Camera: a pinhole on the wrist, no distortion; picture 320 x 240 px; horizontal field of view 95.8 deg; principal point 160.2 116.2 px. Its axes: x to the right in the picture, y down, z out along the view. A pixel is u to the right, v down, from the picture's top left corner.
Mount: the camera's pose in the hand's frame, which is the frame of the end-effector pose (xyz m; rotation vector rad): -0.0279 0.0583 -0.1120 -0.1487 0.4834 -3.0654
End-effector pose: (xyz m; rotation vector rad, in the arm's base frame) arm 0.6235 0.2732 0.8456 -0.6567 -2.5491 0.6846
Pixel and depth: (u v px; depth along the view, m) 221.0 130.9 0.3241
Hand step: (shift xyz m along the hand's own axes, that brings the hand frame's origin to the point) -0.1305 -0.0787 0.1969
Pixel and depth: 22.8 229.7 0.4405
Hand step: 0.4393 -0.3845 0.1612
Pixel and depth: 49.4 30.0 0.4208
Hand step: 0.3301 0.1843 0.3352
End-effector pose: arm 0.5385 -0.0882 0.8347 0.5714 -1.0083 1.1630
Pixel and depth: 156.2 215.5 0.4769
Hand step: 0.0392 -0.3981 0.2374
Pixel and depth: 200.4 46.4 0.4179
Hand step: -0.1057 0.1169 0.3564
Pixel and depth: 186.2 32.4 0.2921
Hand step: -0.0543 0.1276 0.2216
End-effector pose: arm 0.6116 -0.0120 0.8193 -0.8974 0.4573 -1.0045
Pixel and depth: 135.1 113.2 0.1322
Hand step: 0.0081 0.0217 0.0120
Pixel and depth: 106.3 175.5 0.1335
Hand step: 0.0360 -0.0321 -0.0069
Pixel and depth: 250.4 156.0 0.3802
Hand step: -0.2239 -0.1690 0.2369
